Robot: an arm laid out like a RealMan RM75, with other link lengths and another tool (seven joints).
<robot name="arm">
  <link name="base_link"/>
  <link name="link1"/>
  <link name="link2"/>
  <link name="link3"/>
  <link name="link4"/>
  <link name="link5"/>
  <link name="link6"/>
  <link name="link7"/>
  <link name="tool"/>
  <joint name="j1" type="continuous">
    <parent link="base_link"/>
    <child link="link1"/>
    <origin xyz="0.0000 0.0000 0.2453" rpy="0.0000 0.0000 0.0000"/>
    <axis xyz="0 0 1"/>
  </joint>
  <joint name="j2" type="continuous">
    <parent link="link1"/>
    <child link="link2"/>
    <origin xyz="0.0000 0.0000 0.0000" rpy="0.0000 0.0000 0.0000"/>
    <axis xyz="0 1 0"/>
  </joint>
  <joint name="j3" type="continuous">
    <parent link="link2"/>
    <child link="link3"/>
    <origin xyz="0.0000 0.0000 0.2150" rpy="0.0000 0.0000 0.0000"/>
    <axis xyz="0 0 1"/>
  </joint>
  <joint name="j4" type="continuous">
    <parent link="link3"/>
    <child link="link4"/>
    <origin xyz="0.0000 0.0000 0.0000" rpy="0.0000 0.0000 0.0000"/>
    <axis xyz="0 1 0"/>
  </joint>
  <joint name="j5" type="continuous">
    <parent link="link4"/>
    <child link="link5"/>
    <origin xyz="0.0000 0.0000 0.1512" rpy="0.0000 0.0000 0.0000"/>
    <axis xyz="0 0 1"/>
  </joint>
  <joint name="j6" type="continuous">
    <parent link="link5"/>
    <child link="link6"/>
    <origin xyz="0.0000 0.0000 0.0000" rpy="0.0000 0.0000 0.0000"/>
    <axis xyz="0 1 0"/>
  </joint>
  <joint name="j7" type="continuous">
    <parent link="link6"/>
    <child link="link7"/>
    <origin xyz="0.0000 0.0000 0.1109" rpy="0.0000 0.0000 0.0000"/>
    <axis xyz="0 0 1"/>
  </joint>
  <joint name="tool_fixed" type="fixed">
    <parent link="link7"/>
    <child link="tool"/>
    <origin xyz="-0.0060 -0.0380 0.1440" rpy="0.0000 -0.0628 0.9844"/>
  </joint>
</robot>
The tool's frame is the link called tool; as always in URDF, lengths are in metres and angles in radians. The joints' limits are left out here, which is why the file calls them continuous.
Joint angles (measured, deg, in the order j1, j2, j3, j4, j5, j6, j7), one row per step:
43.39, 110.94, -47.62, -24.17, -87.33, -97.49, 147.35
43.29, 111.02, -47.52, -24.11, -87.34, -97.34, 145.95
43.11, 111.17, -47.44, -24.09, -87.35, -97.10, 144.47
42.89, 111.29, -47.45, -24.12, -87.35, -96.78, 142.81
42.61, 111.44, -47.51, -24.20, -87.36, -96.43, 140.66
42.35, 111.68, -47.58, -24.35, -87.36, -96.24, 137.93
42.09, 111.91, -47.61, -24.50, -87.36, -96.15, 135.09
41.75, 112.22, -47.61, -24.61, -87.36, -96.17, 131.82
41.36, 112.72, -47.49, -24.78, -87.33, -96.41, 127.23
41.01, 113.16, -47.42, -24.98, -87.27, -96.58, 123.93
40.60, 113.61, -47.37, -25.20, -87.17, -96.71, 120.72
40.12, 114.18, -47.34, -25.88, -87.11, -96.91, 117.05
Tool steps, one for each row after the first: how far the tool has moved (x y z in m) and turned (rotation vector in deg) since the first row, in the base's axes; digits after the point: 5 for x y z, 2 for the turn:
0.00055, 0.00129, 0.00013, 1.08, -0.22, 0.61
0.00148, 0.00265, -0.00007, 2.24, -0.47, 1.15
0.00291, 0.00429, -0.00026, 3.57, -0.89, 1.78
0.00461, 0.00604, -0.00054, 5.24, -1.47, 2.69
0.00533, 0.00728, -0.00084, 7.23, -2.08, 4.17
0.00575, 0.00831, -0.00082, 9.28, -2.66, 5.77
0.00604, 0.00880, -0.00092, 11.55, -3.20, 7.60
0.00489, 0.00888, -0.00063, 14.71, -3.72, 10.34
0.00390, 0.00867, -0.00048, 17.02, -4.04, 12.27
0.00317, 0.00845, -0.00026, 19.30, -4.35, 14.04
0.00151, 0.00805, 0.00046, 22.11, -4.81, 16.41

